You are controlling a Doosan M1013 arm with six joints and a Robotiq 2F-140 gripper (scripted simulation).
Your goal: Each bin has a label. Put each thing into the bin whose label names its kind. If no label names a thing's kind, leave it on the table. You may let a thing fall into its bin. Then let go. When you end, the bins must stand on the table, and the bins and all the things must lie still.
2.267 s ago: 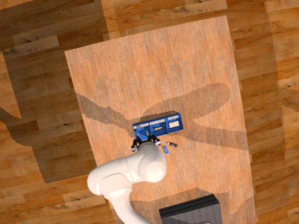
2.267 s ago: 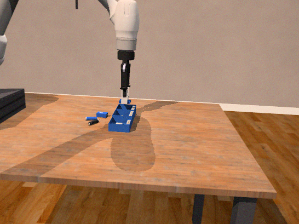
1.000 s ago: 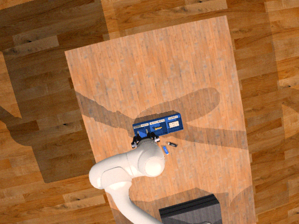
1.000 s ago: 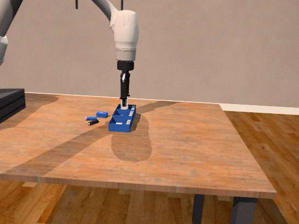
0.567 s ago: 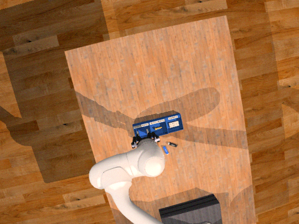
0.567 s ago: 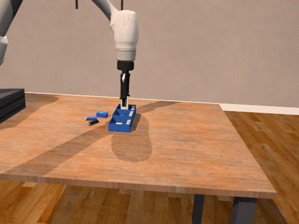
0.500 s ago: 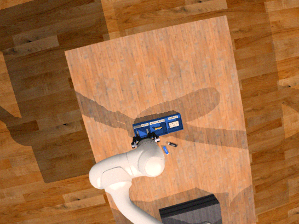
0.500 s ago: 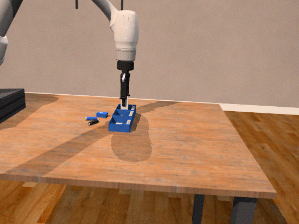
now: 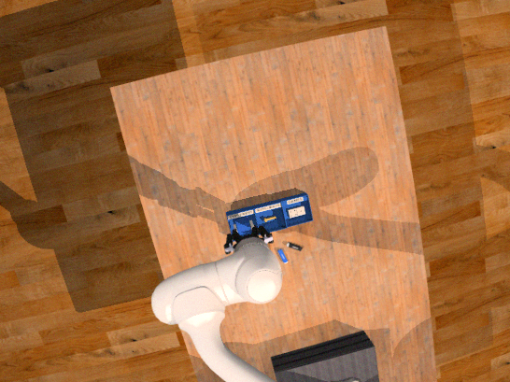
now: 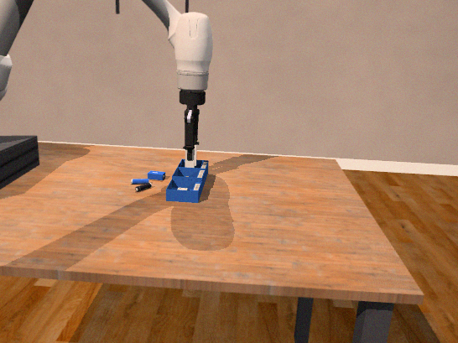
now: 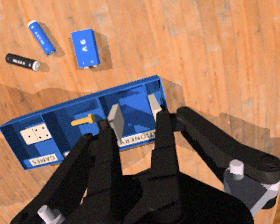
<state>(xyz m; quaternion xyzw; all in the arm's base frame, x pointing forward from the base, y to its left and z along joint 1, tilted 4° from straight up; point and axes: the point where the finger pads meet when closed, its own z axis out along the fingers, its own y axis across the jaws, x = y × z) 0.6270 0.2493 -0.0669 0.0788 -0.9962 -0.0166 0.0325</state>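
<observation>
Right now the flat blue square is 5 cm below my hand. Also, from my hand: blue three-compartment bin row (2 cm ahead, 8 cm to the right, 4 cm below); then blue rectangular battery (8 cm behind, 6 cm to the right, 5 cm below); then small yellow piece (1 cm ahead, 8 cm to the right, 4 cm below).
</observation>
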